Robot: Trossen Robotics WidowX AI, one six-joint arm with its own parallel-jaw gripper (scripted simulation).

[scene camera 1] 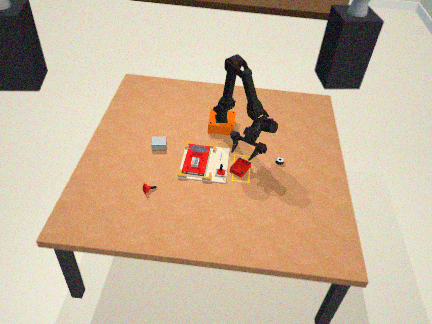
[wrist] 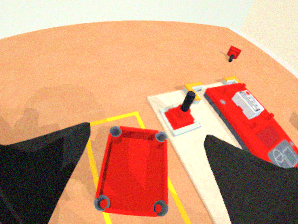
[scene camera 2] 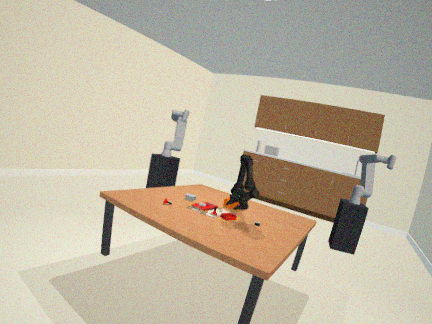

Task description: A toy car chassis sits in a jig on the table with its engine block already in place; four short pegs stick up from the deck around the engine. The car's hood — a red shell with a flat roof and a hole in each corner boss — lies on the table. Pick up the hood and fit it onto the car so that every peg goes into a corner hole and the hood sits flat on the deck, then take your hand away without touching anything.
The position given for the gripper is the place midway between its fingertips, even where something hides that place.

Observation:
The gripper [wrist: 149,134] is open, holding nothing. Also in view: a red hood [wrist: 134,174].

